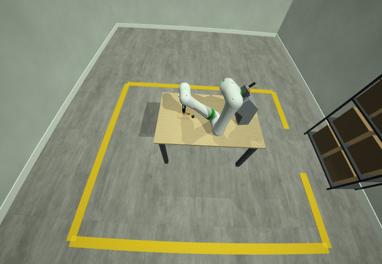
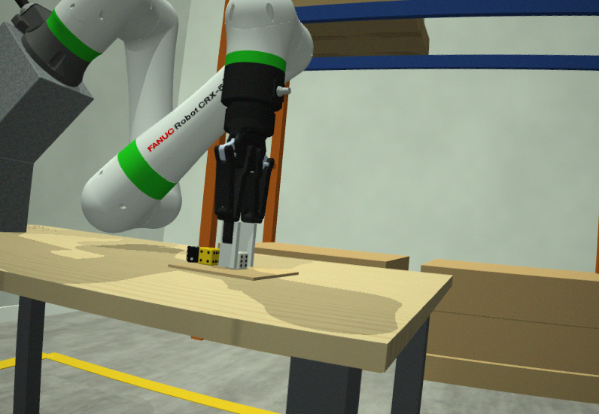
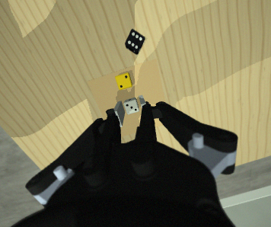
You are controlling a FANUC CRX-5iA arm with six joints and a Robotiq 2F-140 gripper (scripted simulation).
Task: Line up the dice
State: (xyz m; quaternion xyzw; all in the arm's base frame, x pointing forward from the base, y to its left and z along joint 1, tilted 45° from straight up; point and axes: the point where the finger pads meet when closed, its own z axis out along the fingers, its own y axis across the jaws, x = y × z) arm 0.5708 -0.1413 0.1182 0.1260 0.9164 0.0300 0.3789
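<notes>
The white die lies 20 mm below my hand. Round my hand: black die: 90 mm behind, 60 mm to the left, 30 mm below; tan mat: 40 mm below; yellow die: 50 mm behind, 20 mm below, 10 mm to the left.
</notes>
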